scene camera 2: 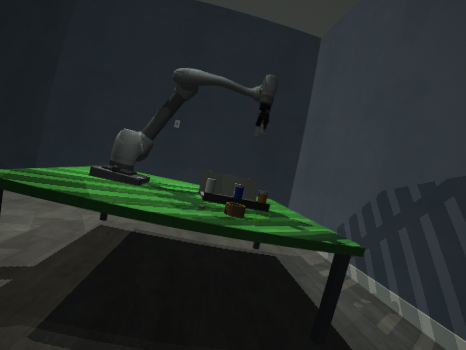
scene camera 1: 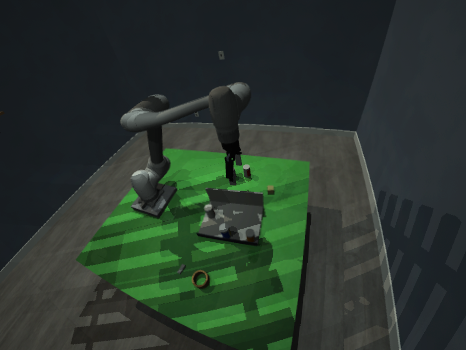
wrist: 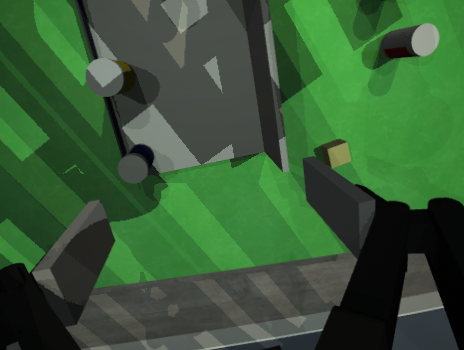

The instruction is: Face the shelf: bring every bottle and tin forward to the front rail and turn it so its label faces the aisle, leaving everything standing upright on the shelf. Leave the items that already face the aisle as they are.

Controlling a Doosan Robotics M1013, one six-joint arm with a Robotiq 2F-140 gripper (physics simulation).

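Pixels of known places: gripper, between the fingertips: (scene camera 2: 259,135) (scene camera 1: 236,174) (wrist: 207,200); arm's base, origin of its link: (scene camera 2: 120,171) (scene camera 1: 151,196).
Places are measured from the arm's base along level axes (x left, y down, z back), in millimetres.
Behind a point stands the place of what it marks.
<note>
The grey shelf (scene camera 1: 245,218) @(x 13, y 26, z -841 mm) (scene camera 2: 220,198) @(x -183, y 17, z -655 mm) (wrist: 210,117) @(x 28, y 25, z -853 mm) has a back panel and a dark front rail. A pale tin (scene camera 1: 209,211) @(x -42, y -68, z -611 mm) (scene camera 2: 211,185) @(x -47, y -35, z -596 mm) stands at its left end. A middle tin (scene camera 1: 224,230) @(x -155, y -84, z -767 mm) (scene camera 2: 239,191) @(x -168, y -44, z -759 mm) (wrist: 106,77) @(x -135, y -84, z -757 mm) stands at the front rail, blue in the scene views, with yellow showing in the wrist view. A right-end tin (scene camera 1: 250,235) @(x -142, y -71, z -926 mm) (scene camera 2: 262,197) @(x -151, y -34, z -910 mm) (wrist: 134,167) @(x -121, y -70, z -915 mm) stands near the rail, orange in the scene views, dark blue in the wrist view. A red-and-grey tin (scene camera 1: 247,171) @(x 419, y -22, z -748 mm) (wrist: 410,41) @(x 412, y -51, z -736 mm) stands behind the shelf. My gripper (scene camera 1: 235,170) @(x 6, y -426, z -842 mm) (scene camera 2: 260,130) @(x 6, y -426, z -842 mm) (wrist: 207,200) @(x 6, y -426, z -842 mm) is open and empty, high above the table.
A tan cube (scene camera 1: 270,190) @(x 283, y 12, z -966 mm) (wrist: 336,153) @(x 298, y 7, z -956 mm) lies behind the shelf's right end. A brown ring (scene camera 1: 200,272) @(x -415, y 13, z -687 mm) (scene camera 2: 235,209) @(x -496, y 12, z -697 mm) and a small grey piece (scene camera 1: 182,269) @(x -433, y 36, z -558 mm) (scene camera 2: 202,206) @(x -459, y 34, z -550 mm) lie in front of the shelf on the green table (scene camera 1: 130,240) @(x -388, y 46, z -41 mm) (scene camera 2: 165,202) @(x -477, y 46, z -383 mm) (wrist: 220,220) @(x 27, y 46, z -1104 mm).
</note>
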